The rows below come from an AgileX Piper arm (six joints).
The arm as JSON. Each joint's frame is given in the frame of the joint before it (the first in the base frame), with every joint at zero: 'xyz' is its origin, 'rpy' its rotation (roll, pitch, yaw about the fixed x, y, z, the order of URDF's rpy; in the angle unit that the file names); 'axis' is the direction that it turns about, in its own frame. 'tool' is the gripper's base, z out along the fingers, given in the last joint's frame.
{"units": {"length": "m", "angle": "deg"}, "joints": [
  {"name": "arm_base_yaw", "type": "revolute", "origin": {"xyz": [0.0, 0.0, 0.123], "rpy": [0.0, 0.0, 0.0]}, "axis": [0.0, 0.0, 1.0]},
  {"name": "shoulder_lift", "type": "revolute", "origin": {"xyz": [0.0, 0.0, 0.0], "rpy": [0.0, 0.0, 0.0]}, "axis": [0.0, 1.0, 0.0]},
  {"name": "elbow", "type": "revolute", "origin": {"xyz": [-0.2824, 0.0, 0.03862], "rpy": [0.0, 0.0, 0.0]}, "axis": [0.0, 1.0, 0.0]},
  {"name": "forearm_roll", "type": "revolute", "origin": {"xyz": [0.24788, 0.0, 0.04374], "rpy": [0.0, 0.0, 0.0]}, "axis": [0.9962, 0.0, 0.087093]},
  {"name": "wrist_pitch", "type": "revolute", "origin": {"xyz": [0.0, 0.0, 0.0], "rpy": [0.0, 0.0, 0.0]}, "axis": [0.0, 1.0, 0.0]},
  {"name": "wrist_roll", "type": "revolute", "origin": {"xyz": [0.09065, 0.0, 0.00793], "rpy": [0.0, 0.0, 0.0]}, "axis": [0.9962, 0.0, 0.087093]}
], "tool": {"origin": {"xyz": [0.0, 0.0, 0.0], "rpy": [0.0, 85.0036, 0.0]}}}
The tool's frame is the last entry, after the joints.
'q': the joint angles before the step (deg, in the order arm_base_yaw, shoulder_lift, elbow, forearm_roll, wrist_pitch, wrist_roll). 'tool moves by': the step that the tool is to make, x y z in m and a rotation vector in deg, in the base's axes. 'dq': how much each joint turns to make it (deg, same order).
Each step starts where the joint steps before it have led.
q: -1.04, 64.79, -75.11, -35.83, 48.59, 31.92
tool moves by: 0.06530, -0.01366, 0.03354, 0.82, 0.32, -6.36
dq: -1.35, 16.31, -21.64, -1.29, 7.54, 0.84
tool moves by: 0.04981, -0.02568, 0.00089, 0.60, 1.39, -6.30
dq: -3.44, 12.55, -14.73, -0.63, 4.60, 0.07
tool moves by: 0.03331, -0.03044, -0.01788, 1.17, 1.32, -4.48
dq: -4.06, 8.32, -7.23, 0.54, 0.76, 0.43
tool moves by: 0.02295, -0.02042, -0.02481, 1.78, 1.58, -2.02
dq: -2.47, 5.25, -2.34, 1.14, -0.77, 0.76
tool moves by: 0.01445, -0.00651, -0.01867, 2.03, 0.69, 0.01
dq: -0.75, 2.77, -0.34, 1.62, -1.17, 0.71
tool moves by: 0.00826, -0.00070, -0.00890, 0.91, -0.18, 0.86
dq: -0.08, 1.29, -0.04, 1.07, -1.37, 0.15
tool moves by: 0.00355, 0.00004, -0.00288, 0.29, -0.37, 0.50
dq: 0.00, 0.51, -0.10, 0.45, -0.80, 0.07
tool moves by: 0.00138, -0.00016, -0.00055, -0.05, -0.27, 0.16
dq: 0.00, 0.21, -0.13, 0.01, -0.38, 0.07
